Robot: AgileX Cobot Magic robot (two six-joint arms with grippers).
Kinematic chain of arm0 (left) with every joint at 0, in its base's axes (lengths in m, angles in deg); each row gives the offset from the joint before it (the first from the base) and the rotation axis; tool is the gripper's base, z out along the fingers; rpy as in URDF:
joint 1: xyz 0 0 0.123 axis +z
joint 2: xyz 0 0 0 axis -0.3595 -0.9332 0
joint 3: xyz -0.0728 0.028 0.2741 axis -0.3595 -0.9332 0
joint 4: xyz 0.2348 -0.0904 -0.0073 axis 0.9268 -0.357 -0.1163
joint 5: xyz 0 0 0 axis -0.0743 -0.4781 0.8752
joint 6: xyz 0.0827 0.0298 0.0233 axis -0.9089 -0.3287 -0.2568
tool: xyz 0 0 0 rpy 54.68 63.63 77.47
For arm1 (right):
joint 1: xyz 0 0 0.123 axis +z
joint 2: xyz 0 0 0 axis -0.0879 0.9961 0
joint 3: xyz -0.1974 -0.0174 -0.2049 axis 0.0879 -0.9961 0
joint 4: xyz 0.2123 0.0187 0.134 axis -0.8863 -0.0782 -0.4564
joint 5: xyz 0 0 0 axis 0.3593 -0.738 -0.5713
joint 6: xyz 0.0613 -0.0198 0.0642 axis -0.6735 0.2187 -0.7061
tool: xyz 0 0 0 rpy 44.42 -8.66 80.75
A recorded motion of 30 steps. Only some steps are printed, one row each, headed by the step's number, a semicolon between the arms.
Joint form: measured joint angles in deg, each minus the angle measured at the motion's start. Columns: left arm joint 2, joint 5, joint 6, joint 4, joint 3, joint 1; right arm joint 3, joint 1, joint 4, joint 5, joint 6, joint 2.
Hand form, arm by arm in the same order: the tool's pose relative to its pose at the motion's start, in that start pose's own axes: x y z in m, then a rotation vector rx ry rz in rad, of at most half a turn. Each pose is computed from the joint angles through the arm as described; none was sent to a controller.
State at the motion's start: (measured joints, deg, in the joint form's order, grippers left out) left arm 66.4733 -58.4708 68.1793 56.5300 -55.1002 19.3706; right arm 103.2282 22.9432 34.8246 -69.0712 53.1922 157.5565
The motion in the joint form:
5: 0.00 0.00 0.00 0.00 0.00 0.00; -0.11 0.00 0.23 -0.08 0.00 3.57
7: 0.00 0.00 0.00 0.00 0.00 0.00; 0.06 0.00 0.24 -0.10 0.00 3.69
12: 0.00 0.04 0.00 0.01 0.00 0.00; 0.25 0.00 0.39 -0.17 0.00 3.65
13: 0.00 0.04 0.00 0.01 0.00 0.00; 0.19 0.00 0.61 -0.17 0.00 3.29
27: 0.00 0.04 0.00 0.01 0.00 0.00; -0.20 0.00 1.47 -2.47 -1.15 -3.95
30: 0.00 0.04 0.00 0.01 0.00 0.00; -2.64 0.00 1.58 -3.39 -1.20 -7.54
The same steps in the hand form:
5: 0.0000 0.0000 0.0000 0.0000 0.0000 0.0000; 0.0041 -0.0016 0.0236 0.0015 0.0657 0.0009
7: 0.0000 0.0000 0.0000 0.0000 0.0000 0.0000; 0.0035 -0.0017 0.0238 0.0016 0.0652 0.0008
12: -0.0001 0.0000 0.0000 -0.0003 -0.0006 0.0002; 0.0026 -0.0018 0.0230 0.0033 0.0626 -0.0014
13: -0.0001 0.0000 0.0000 -0.0003 -0.0006 0.0002; 0.0025 -0.0019 0.0208 0.0059 0.0576 -0.0046
27: -0.0001 0.0000 0.0000 -0.0003 -0.0006 0.0002; 0.0028 0.0002 -0.0250 0.0160 -0.0211 -0.0017
30: -0.0001 0.0000 0.0000 -0.0003 -0.0006 0.0002; 0.0139 0.0012 -0.0394 0.0168 -0.0250 -0.0030

